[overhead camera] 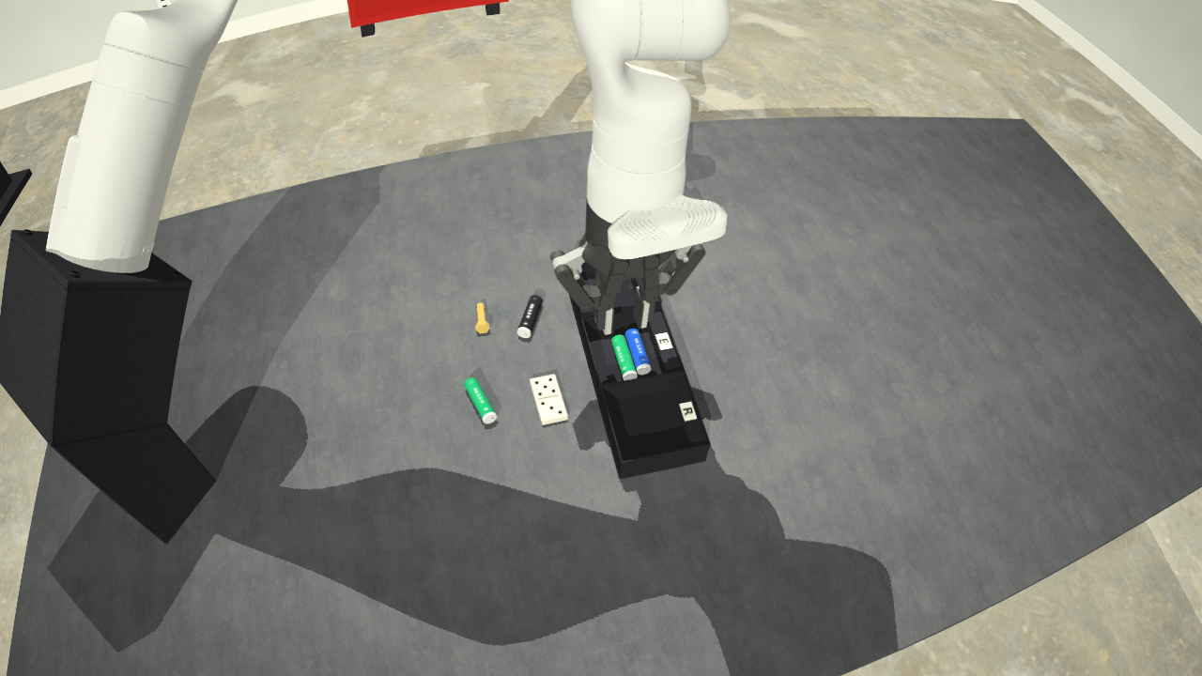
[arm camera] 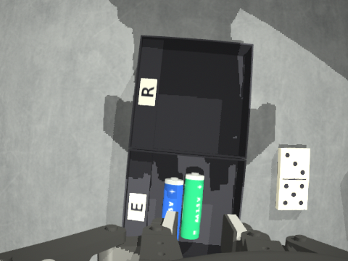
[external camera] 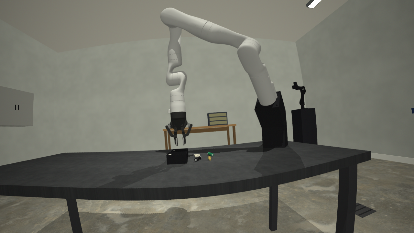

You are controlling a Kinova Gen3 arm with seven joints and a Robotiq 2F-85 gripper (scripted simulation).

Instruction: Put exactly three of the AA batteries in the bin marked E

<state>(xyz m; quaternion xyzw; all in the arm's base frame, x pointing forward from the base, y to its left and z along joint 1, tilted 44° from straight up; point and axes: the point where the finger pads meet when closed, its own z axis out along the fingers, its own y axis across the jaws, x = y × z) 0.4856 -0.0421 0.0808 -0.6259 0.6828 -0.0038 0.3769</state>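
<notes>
Now: hand 6 cm above the black bin marked E and 1 cm short of it. Round my hand: white domino (8 cm below, 8 cm behind, 3 cm to the right); blue AA battery (7 cm below, 2 cm ahead); black AA battery (8 cm below, 8 cm behind, 7 cm to the left).
</notes>
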